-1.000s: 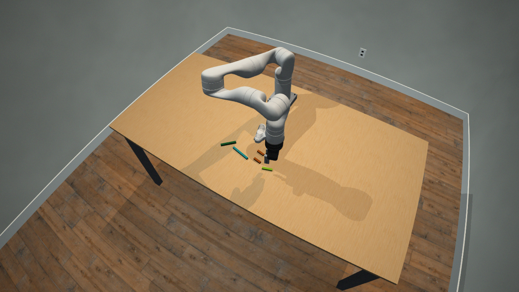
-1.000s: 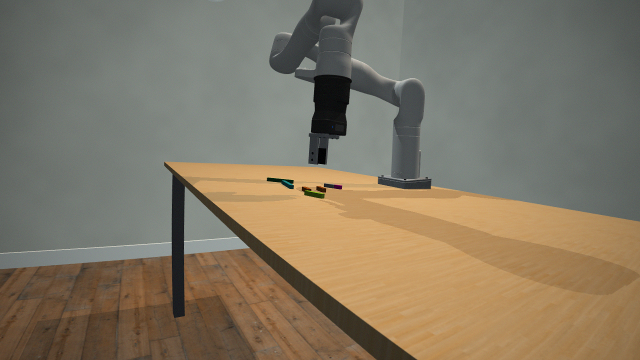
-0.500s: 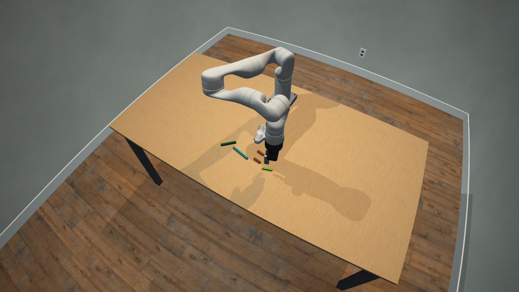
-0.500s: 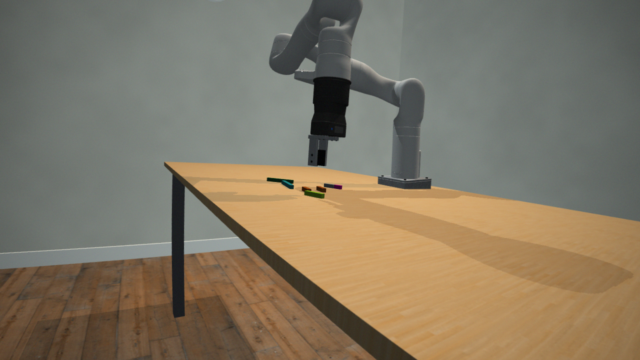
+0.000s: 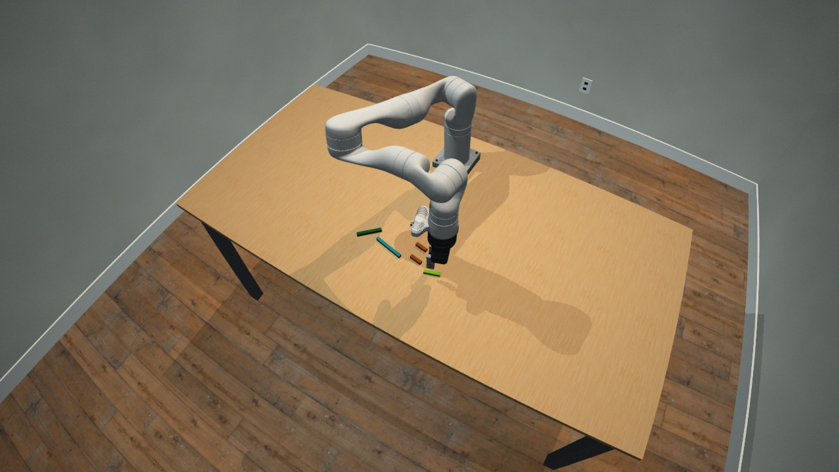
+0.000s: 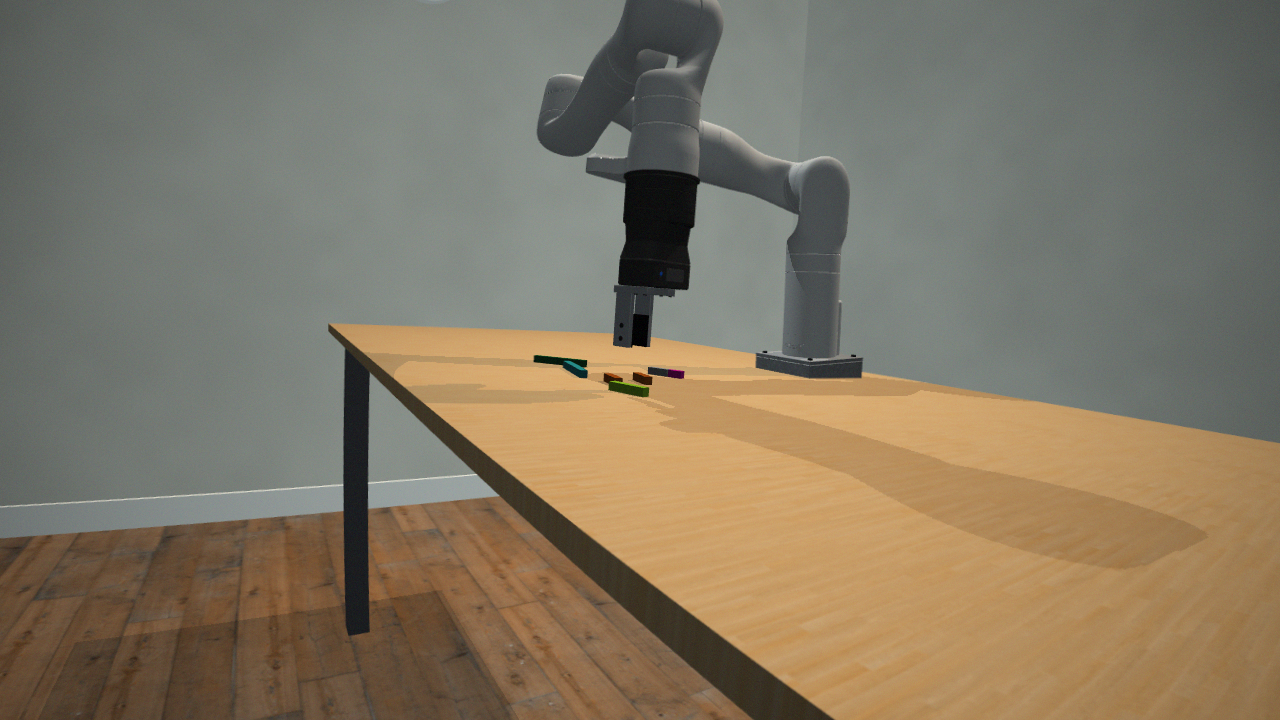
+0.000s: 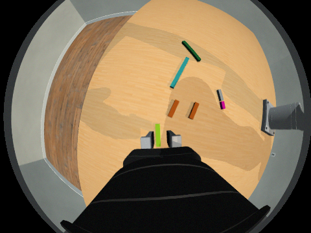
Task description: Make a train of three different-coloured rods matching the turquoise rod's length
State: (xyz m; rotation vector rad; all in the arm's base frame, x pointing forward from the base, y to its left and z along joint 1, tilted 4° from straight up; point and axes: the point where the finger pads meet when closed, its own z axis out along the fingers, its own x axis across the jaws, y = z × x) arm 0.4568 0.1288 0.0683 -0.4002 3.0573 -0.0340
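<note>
The lime rod lies 6 cm below my hand. Also, from my hand: grey rod (14 cm behind, 13 cm to the right, 6 cm below); then turquoise rod (16 cm to the right, 6 cm below, 2 cm behind); then magenta rod (15 cm behind, 10 cm to the right, 6 cm below).
</note>
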